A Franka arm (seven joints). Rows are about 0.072 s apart.
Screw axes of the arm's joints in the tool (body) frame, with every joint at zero. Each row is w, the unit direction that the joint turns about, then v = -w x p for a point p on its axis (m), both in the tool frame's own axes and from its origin. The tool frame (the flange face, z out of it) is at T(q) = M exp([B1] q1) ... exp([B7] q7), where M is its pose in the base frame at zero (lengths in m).
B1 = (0, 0, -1, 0, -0.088, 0)
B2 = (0, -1, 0, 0.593, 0, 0.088)
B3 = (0, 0, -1, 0, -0.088, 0)
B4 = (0, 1, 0, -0.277, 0, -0.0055)
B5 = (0, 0, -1, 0, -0.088, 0)
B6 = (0, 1, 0, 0.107, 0, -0.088)
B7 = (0, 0, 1, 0, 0, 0)
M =
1 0 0 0.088
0 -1 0 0
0 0 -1 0.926
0 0 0 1
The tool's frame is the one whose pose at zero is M.
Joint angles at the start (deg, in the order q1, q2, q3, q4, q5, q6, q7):
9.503 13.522 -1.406 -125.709 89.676 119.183 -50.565
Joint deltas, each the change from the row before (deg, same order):
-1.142 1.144 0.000 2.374 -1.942 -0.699 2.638
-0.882 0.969 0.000 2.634 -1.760 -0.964 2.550
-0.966 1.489 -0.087 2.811 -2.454 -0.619 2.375
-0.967 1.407 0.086 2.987 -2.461 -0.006 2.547
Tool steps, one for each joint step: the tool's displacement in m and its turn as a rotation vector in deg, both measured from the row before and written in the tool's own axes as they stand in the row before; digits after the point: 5 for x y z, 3 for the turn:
0.01472 -0.00111 -0.00638 -0.330 -0.230 1.047
0.01493 -0.00591 -0.00531 0.027 -0.353 0.584
0.01548 -0.00057 -0.00622 -0.898 -0.500 0.471
0.01637 -0.00218 -0.00700 -1.291 -0.038 0.392

